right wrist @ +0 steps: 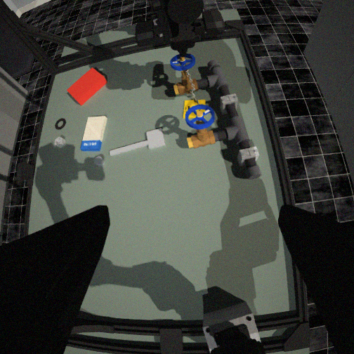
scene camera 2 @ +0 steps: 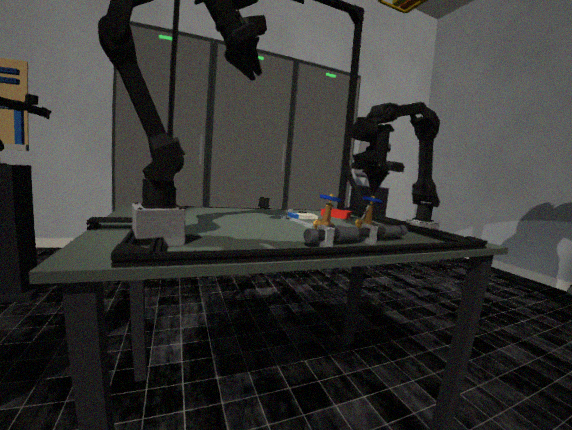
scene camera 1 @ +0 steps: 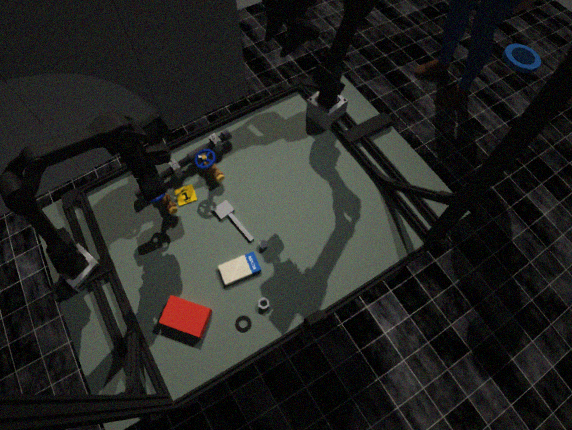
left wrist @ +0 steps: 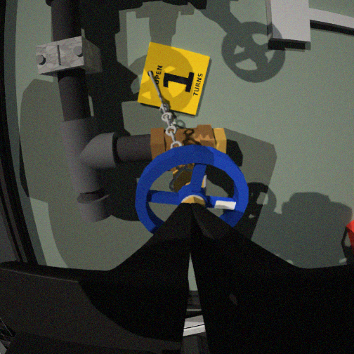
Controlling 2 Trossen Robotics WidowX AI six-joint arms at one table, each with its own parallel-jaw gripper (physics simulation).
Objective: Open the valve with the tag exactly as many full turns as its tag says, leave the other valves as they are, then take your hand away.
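Note:
The tagged valve has a blue handwheel with a white mark on one spoke, at the right in the left wrist view. A chain runs to its yellow tag, which reads "OPEN 1 TURNS". My left gripper is shut and empty, pointing down with its tips at the hub; contact is unclear. The other blue handwheel stands apart from both grippers. My right gripper is open and empty, high above the table.
A dark pipe carries both valves. A grey mallet-like tool, a white and blue box, a red block and a black ring lie on the table.

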